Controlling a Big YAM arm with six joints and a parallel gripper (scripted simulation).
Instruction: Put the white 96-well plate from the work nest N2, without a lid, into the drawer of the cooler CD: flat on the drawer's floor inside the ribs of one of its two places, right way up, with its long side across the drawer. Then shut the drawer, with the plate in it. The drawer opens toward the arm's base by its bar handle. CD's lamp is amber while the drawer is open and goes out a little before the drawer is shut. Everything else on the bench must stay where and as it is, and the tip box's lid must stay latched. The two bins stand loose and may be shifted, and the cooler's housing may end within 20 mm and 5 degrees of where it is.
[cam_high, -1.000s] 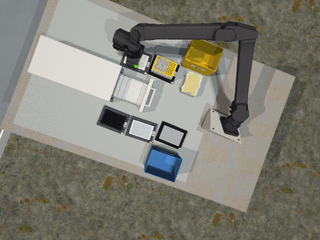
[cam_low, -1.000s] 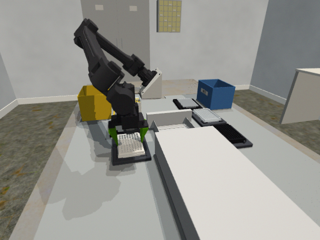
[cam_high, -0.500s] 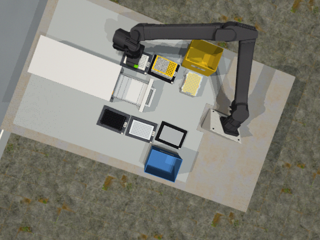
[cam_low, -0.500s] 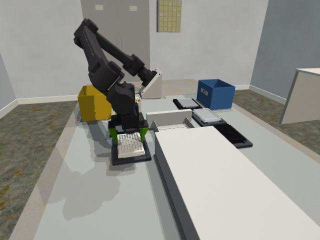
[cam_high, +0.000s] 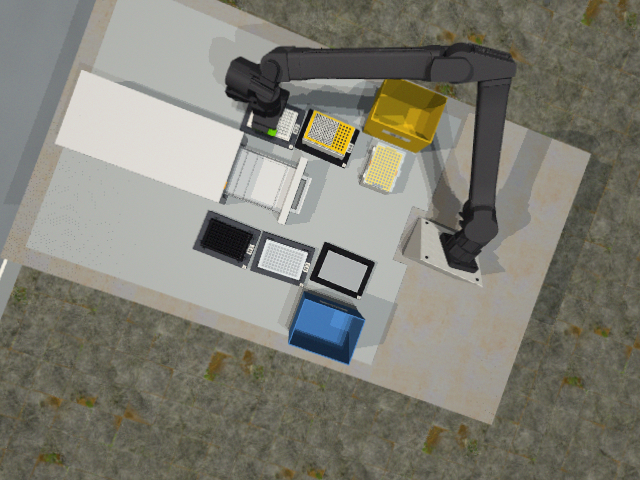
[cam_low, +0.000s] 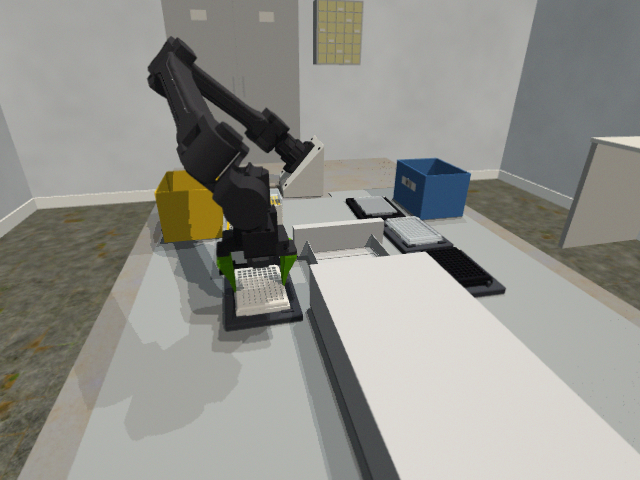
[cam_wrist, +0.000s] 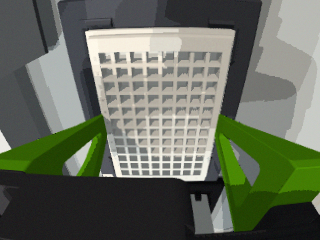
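My hand is 10 mm above the white 96-well plate. The rest, counted from my hand: cooler CD (140 mm ahead, 170 mm to the left); then cooler's drawer (10 mm ahead, 180 mm to the left); then tip box (180 mm behind, 30 mm above).
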